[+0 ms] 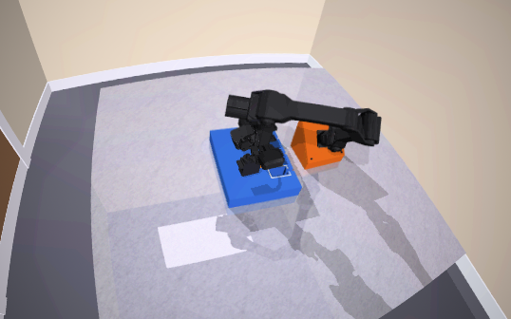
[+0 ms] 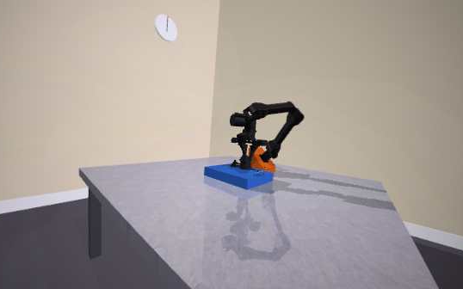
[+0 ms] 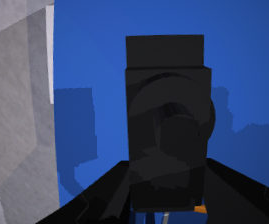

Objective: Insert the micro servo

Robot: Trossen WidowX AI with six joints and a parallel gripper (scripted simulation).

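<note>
Right now the blue deck is 1 cm ahead of my gripper tip, 7 cm to the right of it and 10 cm below it.
</note>
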